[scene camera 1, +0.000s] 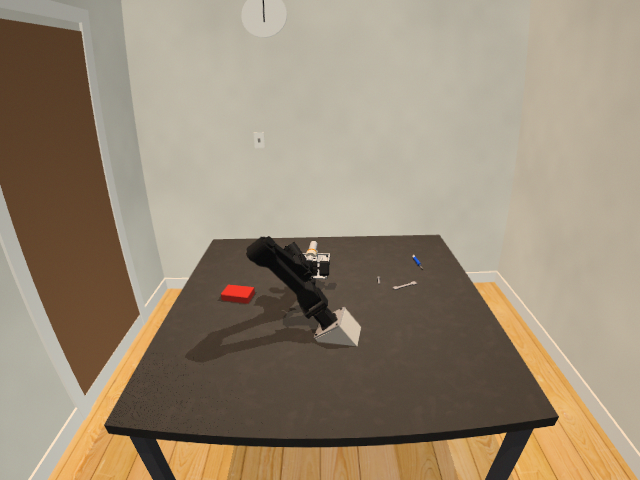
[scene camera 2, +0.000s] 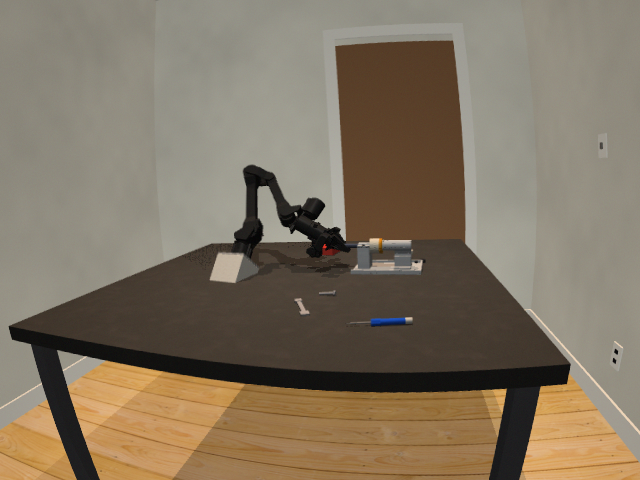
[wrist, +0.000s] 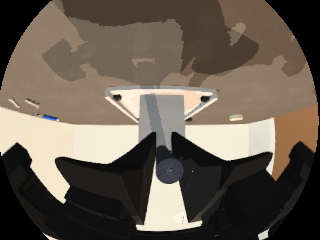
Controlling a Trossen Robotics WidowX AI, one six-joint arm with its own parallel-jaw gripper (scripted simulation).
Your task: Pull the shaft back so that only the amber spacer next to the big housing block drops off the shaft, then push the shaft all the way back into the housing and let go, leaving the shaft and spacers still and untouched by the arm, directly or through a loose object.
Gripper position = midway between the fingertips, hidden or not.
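Note:
Gripper point(scene camera 2: 349, 250), point(wrist: 163, 136). Grey support block point(scene camera 2: 402, 264), point(wrist: 163, 109). Dark shaft point(wrist: 169, 170).

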